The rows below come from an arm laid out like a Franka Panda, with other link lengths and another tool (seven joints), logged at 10 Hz.
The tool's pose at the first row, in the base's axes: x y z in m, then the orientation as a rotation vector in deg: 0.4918, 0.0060, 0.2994, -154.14, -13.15, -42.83
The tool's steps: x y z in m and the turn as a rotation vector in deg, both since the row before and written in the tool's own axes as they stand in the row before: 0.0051, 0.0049, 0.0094, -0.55, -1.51, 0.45; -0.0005, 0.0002, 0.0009, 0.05, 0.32, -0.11; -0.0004, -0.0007, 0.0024, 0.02, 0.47, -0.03; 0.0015, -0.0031, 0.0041, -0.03, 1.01, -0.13; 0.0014, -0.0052, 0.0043, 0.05, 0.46, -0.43; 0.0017, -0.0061, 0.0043, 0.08, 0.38, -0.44; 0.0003, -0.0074, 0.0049, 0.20, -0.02, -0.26; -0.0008, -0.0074, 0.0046, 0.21, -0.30, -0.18
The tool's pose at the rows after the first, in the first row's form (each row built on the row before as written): 0.5017, 0.0052, 0.2932, -155.26, -12.73, -40.85; 0.5017, 0.0053, 0.2922, -155.09, -12.82, -41.29; 0.5023, 0.0068, 0.2902, -154.88, -12.75, -41.92; 0.5048, 0.0112, 0.2885, -154.48, -12.68, -43.31; 0.5068, 0.0177, 0.2872, -154.27, -13.17, -44.03; 0.5088, 0.0250, 0.2863, -154.06, -13.70, -44.64; 0.5096, 0.0337, 0.2845, -153.90, -14.12, -44.63; 0.5093, 0.0422, 0.2824, -153.85, -14.51, -44.22
